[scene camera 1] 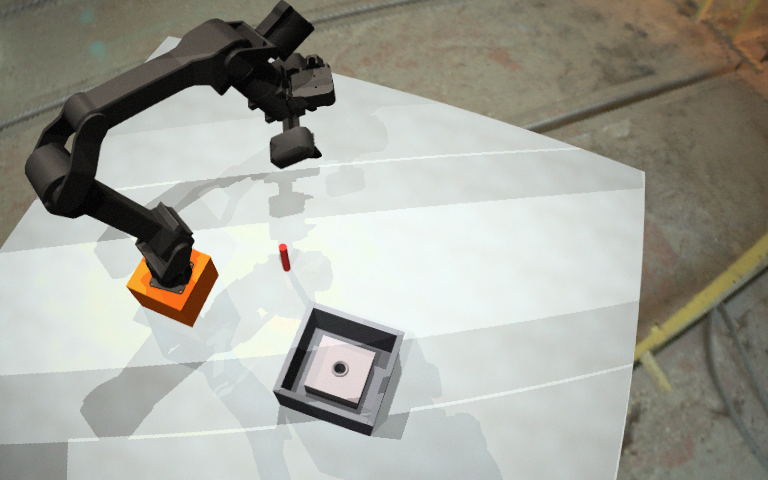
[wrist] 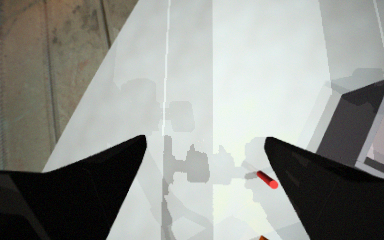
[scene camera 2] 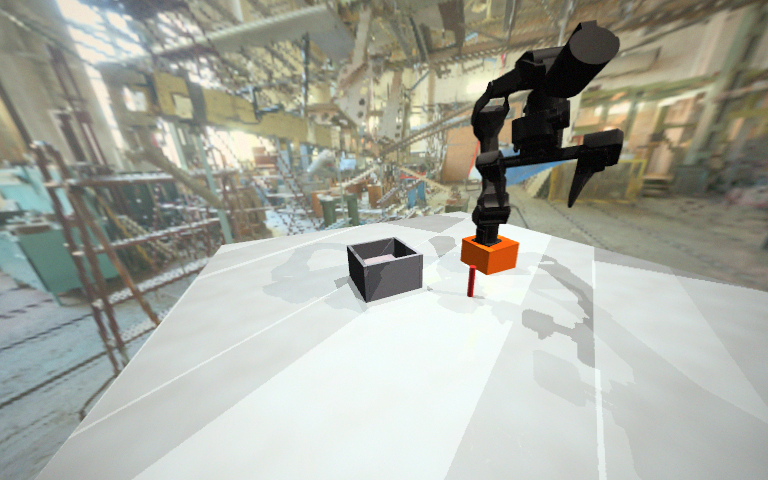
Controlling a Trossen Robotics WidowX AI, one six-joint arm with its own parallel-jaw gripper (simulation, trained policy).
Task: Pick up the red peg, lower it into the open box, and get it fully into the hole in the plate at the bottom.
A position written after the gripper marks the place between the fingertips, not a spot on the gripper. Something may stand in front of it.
In view: the gripper (scene camera 2: 532,207) and a grey box (scene camera 1: 318,320).
The grey box shows as well in scene camera 2 (scene camera 2: 404,273). The gripper is seen too in scene camera 1 (scene camera 1: 316,132) and in the wrist view (wrist: 204,141).
